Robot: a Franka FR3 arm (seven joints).
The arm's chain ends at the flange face. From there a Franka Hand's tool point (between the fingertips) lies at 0.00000 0.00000 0.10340 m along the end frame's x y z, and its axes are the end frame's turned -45 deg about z.
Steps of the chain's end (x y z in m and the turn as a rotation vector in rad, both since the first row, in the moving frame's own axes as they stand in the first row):
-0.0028, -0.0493, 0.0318, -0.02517, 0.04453, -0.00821
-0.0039, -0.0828, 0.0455, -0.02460, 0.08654, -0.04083
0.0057, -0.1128, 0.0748, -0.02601, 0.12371, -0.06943
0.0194, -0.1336, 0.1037, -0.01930, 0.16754, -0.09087
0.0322, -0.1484, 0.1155, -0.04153, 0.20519, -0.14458
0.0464, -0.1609, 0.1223, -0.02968, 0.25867, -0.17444
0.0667, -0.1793, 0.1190, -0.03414, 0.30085, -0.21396
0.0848, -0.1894, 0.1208, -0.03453, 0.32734, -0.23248
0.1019, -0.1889, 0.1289, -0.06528, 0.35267, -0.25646
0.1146, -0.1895, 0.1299, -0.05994, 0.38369, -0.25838
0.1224, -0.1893, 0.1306, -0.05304, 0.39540, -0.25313
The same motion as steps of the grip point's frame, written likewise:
0.0343, -0.0318, 0.0317, -0.04929, 0.01369, -0.00821
0.0605, -0.0533, 0.0451, -0.07859, 0.04380, -0.04083
0.0913, -0.0651, 0.0740, -0.10587, 0.06908, -0.06943
0.1196, -0.0677, 0.1022, -0.13212, 0.10482, -0.09087
0.1408, -0.0652, 0.1132, -0.17446, 0.11573, -0.14458
0.1649, -0.0617, 0.1188, -0.20389, 0.16192, -0.17444
0.1956, -0.0577, 0.1143, -0.23687, 0.18859, -0.21396
0.2178, -0.0507, 0.1153, -0.25588, 0.20705, -0.23248
0.2298, -0.0346, 0.1224, -0.29554, 0.20322, -0.25646
0.2420, -0.0247, 0.1222, -0.31369, 0.22893, -0.25838
0.2486, -0.0188, 0.1225, -0.31709, 0.24209, -0.25313

